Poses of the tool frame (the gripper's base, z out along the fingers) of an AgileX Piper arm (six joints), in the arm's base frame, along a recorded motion.
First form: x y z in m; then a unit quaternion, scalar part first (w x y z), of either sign.
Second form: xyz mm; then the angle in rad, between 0 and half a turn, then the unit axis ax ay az. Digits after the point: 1 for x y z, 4 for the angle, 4 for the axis.
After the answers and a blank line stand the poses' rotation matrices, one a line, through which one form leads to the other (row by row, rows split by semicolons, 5 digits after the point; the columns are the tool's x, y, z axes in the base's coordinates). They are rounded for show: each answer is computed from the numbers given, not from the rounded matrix.
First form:
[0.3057 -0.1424 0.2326 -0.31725 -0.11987 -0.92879 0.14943]
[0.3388 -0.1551 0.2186 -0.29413 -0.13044 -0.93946 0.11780]
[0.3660 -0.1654 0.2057 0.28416 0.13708 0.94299 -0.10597]
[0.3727 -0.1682 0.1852 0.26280 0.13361 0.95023 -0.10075]
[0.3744 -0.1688 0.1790 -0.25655 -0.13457 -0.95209 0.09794]
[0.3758 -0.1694 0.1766 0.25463 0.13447 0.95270 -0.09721]
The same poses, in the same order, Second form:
[305.7 -142.4 232.6 2.4959 0.1264 0.9794 -0.1576]
[338.8 -155.1 218.6 2.5445 0.1365 0.9829 -0.1233]
[366.0 -165.4 205.7 2.5653 0.1430 0.9835 -0.1105]
[372.7 -168.2 185.2 2.6097 0.1385 0.9848 -0.1044]
[374.4 -168.8 179.0 2.6227 0.1392 0.9851 -0.1013]
[375.8 -169.4 176.6 2.6267 0.1391 0.9852 -0.1005]

-0.76997 0.31748 0.55349; 0.12786 0.92660 -0.35364; -0.62514 -0.20152 -0.75405
-0.79294 0.31439 0.52192; 0.17579 0.93822 -0.29807; -0.58338 -0.14461 -0.79922
-0.80092 0.31876 0.50687; 0.19831 0.93996 -0.27776; -0.56497 -0.12195 -0.81605
-0.82617 0.30687 0.47252; 0.20097 0.94400 -0.26170; -0.52636 -0.12125 -0.84157
-0.83215 0.30650 0.46216; 0.20599 0.94460 -0.25554; -0.51488 -0.11745 -0.84918
-0.83416 0.30572 0.45903; 0.20671 0.94494 -0.25370; -0.51131 -0.11674 -0.85143

